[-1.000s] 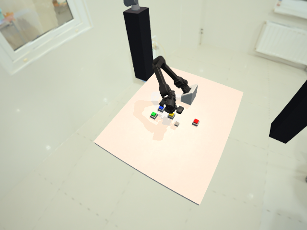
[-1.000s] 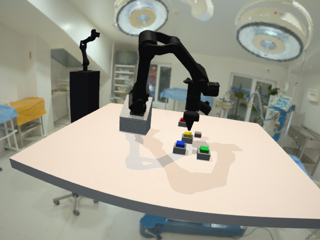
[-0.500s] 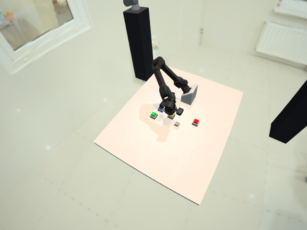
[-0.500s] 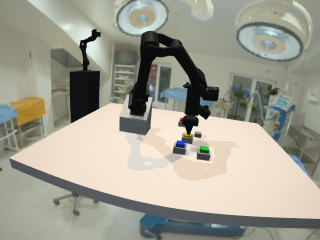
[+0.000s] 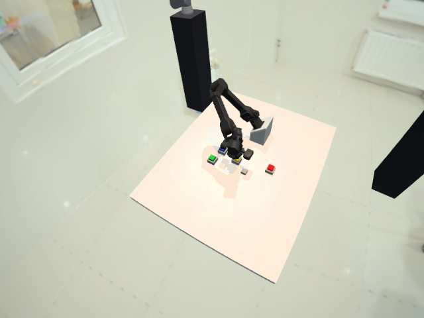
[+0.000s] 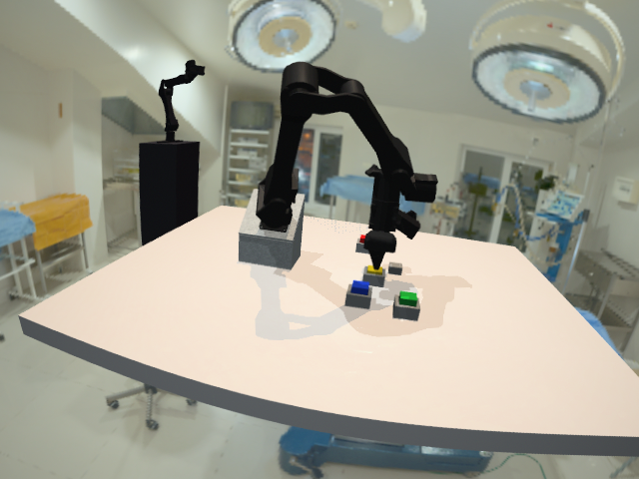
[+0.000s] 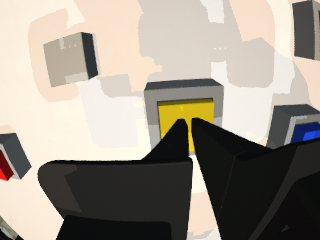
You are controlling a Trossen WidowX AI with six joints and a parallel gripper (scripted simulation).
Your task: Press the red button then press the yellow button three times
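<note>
Right now my gripper tip is 8 cm to the right of the small grey block, 5 cm short of it and 2 cm above it. The rest, counted from my gripper tip: yellow button: 1 cm below; then blue button: 11 cm to the right, 3 cm behind; then green button: 13 cm to the right, 7 cm ahead.
</note>
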